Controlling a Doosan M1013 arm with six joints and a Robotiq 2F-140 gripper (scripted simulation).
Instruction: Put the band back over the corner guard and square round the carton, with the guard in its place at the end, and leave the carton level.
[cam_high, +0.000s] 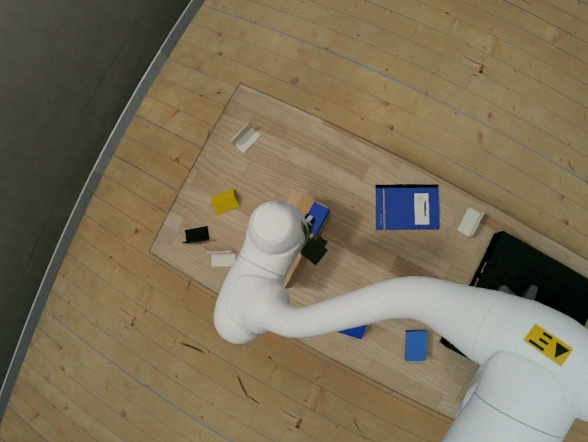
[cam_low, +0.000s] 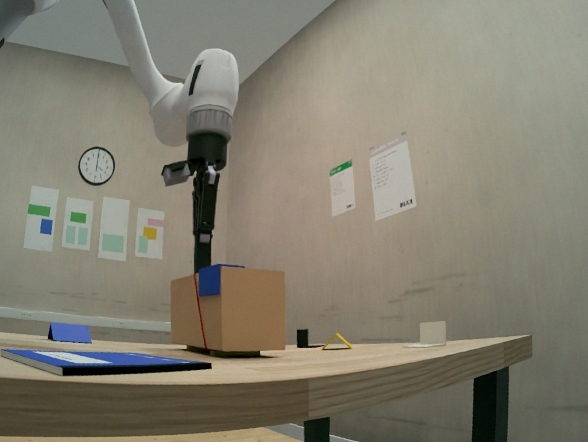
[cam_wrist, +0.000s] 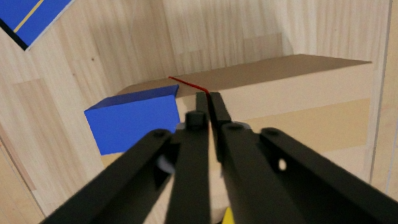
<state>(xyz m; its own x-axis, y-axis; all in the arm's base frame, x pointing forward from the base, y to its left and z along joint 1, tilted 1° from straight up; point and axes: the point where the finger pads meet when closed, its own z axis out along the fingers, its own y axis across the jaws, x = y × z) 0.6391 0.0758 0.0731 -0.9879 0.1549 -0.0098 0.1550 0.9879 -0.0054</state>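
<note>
Now: hand 70 mm to the left of the corner guard and 40 mm above it. The rest, counted from my hand: blue block 430 mm behind, 110 mm to the left, 150 mm below; brown carton 40 mm ahead, 20 mm to the left, 100 mm below.
</note>
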